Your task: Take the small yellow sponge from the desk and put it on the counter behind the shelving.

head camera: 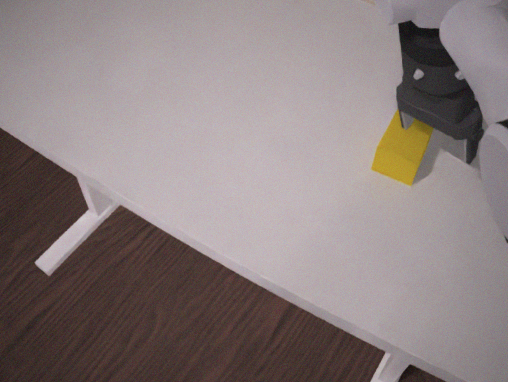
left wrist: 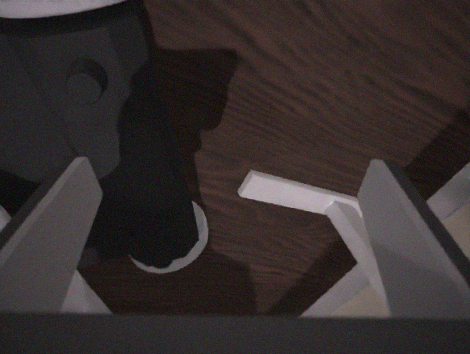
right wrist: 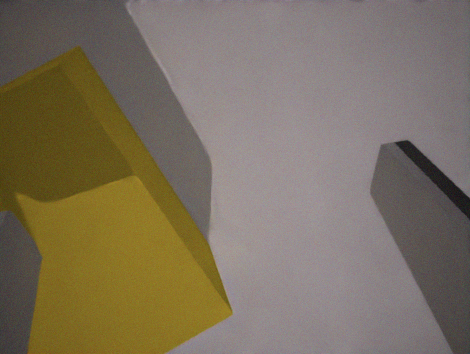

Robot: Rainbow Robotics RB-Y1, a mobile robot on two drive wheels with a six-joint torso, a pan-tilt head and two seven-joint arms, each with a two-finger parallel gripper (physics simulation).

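Places are measured from the robot's base along level axes (x ahead, y left, z up), in centimetres.
Pixels of known places: left gripper, between the fingertips: (left wrist: 228, 177); right gripper, between the fingertips: (head camera: 438, 141) (right wrist: 207, 198).
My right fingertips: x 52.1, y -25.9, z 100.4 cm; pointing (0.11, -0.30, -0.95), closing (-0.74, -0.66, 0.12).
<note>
Behind a point stands the place of what it marks.
The yellow sponge (head camera: 401, 151) @(x 50.6, y -20.0, z 99.6 cm) (right wrist: 120, 250) @(x 53.2, y -22.9, z 99.6 cm) lies on the white desk (head camera: 200, 125) @(x 60.6, y 8.2, z 95.1 cm) (right wrist: 300, 125) @(x 47.9, y -28.9, z 95.1 cm), at the right in the head view and at the left in the right wrist view. My right gripper (head camera: 437, 144) @(x 52.1, y -25.9, z 100.4 cm) (right wrist: 207, 198) @(x 52.1, y -25.9, z 100.4 cm) is open above the desk. One finger overlaps the sponge's far end in the head view, and part of the sponge shows between the fingers in the right wrist view; contact cannot be told. The other finger is well off to its right. My left gripper (left wrist: 228, 177) @(x 11.1, y 24.1, z 51.8 cm) is open and empty, above the floor. The counter and the shelving do not show.
The desk's near edge runs diagonally down to the right in the head view. White desk feet (head camera: 70, 240) (left wrist: 285, 194) stand on the dark wood floor (head camera: 150, 300) @(x 80.3, y 35.2, z 0.1 cm) (left wrist: 300, 100) @(x 37.8, y -4.0, z 0.1 cm). The dark robot base (left wrist: 45, 125) @(x -9.1, y 10.5, z 17.0 cm) is at the left in the left wrist view.
</note>
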